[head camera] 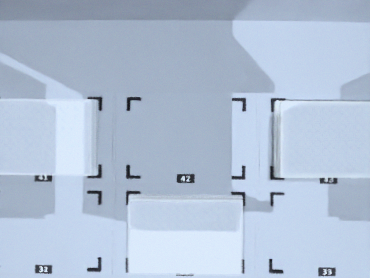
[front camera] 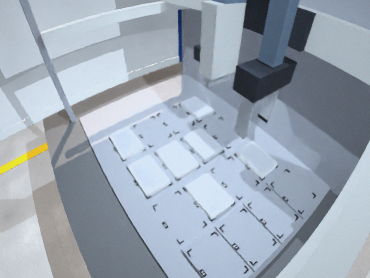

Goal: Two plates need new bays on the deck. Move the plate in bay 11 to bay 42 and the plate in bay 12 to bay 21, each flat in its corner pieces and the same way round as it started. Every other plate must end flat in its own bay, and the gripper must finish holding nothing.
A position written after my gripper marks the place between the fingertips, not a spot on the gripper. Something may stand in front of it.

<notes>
In view: my gripper (front camera: pixel 252 126), a wall (front camera: pixel 313 117) and a bay 42 (head camera: pixel 164 134).
</notes>
